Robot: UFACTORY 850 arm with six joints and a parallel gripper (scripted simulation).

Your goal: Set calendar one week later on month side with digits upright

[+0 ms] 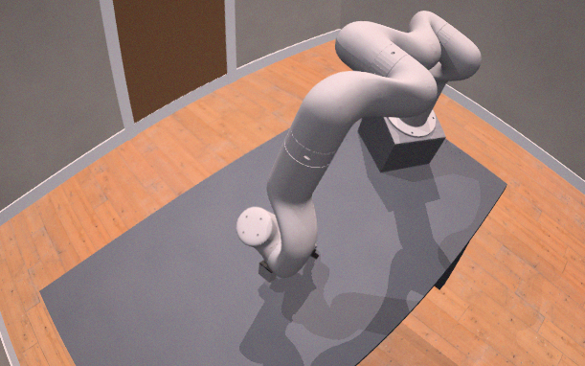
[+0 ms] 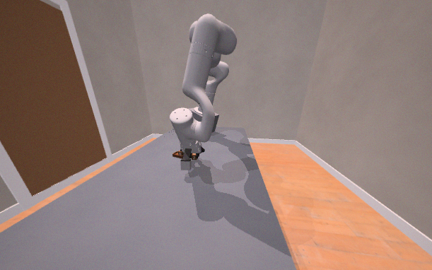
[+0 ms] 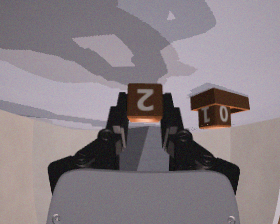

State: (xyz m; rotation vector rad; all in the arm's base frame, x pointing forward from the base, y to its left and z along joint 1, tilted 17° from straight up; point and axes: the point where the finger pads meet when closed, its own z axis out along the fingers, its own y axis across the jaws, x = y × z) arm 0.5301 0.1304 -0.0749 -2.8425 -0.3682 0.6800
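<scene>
The brown wooden calendar tray is 11 cm to the right of my hand, 3 cm below it and 3 cm behind it. Round my hand: number cube (2 cm below, 1 cm behind).
</scene>
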